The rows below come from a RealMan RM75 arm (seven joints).
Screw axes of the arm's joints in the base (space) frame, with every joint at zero. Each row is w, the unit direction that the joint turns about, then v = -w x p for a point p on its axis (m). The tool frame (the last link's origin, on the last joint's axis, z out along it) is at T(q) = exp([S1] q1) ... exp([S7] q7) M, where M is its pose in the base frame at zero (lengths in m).
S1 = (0, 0, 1, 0, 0, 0)
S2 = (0, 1, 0, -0.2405, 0, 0)
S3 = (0, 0, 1, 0, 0, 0)
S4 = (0, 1, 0, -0.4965, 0, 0)
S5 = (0, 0, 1, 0, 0, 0)
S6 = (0, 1, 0, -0.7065, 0, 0)
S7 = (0, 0, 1, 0, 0, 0)
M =
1 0 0 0
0 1 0 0
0 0 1 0.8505
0 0 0 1
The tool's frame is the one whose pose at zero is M.
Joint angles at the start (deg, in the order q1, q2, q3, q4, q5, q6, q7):
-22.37 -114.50 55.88 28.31 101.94 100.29 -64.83
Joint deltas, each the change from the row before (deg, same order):
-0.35 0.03 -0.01 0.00 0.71 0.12 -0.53
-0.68 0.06 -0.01 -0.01 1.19 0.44 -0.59
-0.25 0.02 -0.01 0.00 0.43 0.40 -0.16
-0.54 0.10 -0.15 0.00 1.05 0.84 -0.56
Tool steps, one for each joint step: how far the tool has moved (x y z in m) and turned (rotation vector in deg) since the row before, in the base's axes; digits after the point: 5 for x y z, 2 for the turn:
0.00059 0.00042 -0.00053 -0.82 0.39 -0.05
0.00168 0.00070 -0.00065 -1.37 0.55 -0.52
0.00098 -0.00017 -0.00003 -0.61 0.05 -0.34
0.00160 -0.00021 0.00043 -1.36 0.22 -0.49

